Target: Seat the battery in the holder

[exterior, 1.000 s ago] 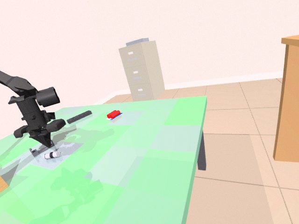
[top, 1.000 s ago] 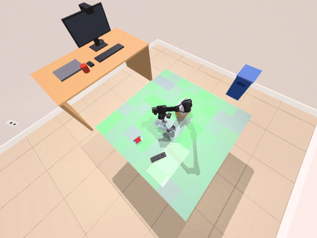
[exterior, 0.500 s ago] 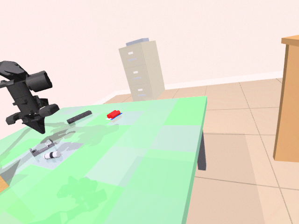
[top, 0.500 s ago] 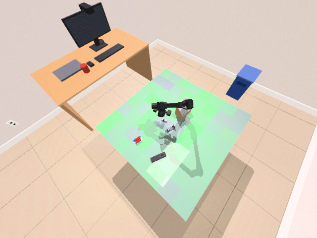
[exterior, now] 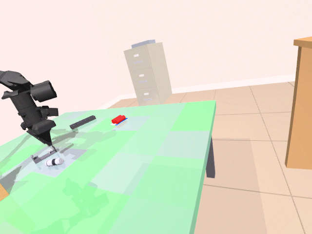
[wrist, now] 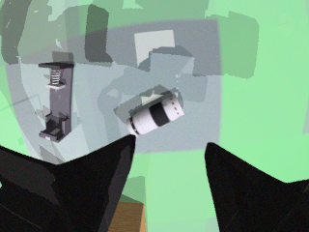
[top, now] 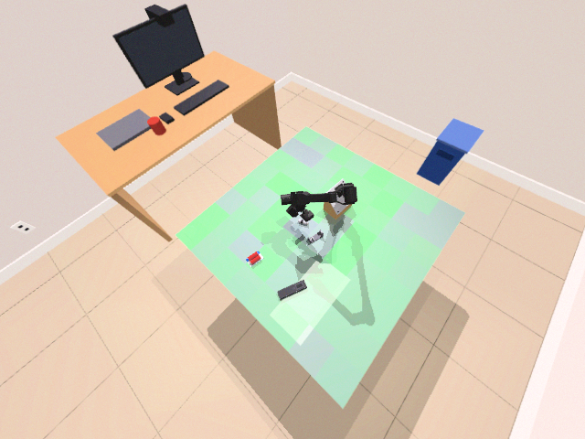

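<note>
My gripper tip is 10 mm past the battery, 10 mm to the right of it and 80 mm above it. Also, from my gripper tip: blue-edged card 370 mm ahead, 80 mm below.
</note>
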